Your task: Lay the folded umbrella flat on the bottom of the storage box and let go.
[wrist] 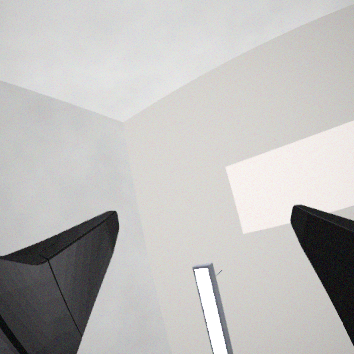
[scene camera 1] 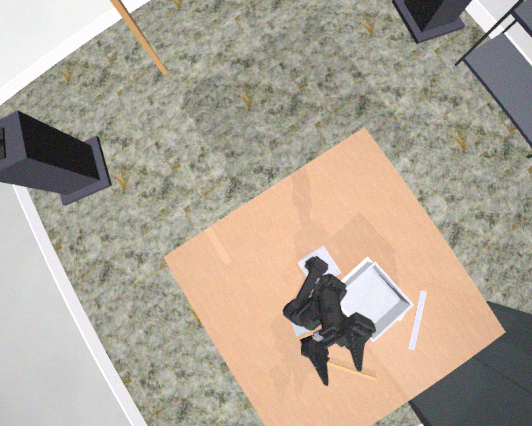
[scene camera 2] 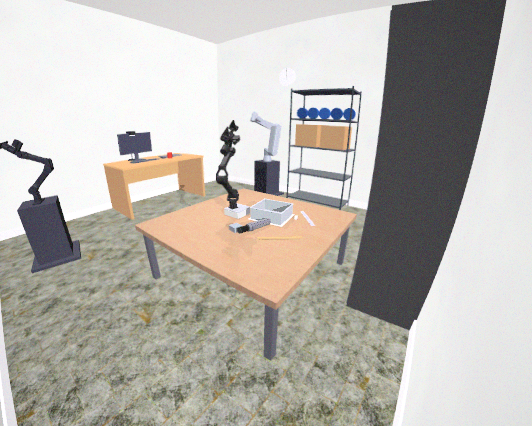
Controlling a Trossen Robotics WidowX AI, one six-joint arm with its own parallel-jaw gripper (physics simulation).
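Pixels of known places: gripper, between the fingertips: [wrist: 206,217] [scene camera 1: 342,378] [scene camera 2: 230,123]; arm's base, origin of its link: [scene camera 1: 313,265] [scene camera 2: 233,207].
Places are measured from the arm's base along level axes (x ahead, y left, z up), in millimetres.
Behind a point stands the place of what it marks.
Note:
The folded umbrella [scene camera 2: 258,225] {x 367, y -44, z -22 mm}, dark grey with a black end, lies on the table in front of the storage box in scene camera 2; the arm hides it in scene camera 1. The storage box [scene camera 1: 391,320] {x 371, y 247, z 26 mm} [scene camera 2: 262,214] {x 276, y 76, z 2 mm} is light grey, open-topped and upright beside the arm's base; its visible floor is bare in scene camera 1. My gripper [scene camera 1: 343,377] {x 121, y -87, z 666 mm} [scene camera 2: 233,124] {x 121, y -87, z 666 mm} [wrist: 206,217] {x 121, y -87, z 666 mm} is open and empty, raised high above the table and pointing upward. The umbrella and box do not show in the wrist view.
A pale blue block [scene camera 1: 301,330] {x 281, y -169, z -21 mm} [scene camera 2: 233,227] {x 278, y -196, z -23 mm} lies by the umbrella's black end. A thin orange stick [scene camera 1: 352,371] {x 572, y -6, z -45 mm} [scene camera 2: 280,238] {x 567, y -26, z -51 mm} lies in front. A white strip [scene camera 1: 417,320] {x 462, y 396, z -55 mm} [scene camera 2: 307,218] {x 470, y 391, z -55 mm} and a small white object [scene camera 2: 296,217] {x 413, y 319, z -45 mm} lie beyond the box. A dark panel [scene camera 2: 435,150] stands beside the table.

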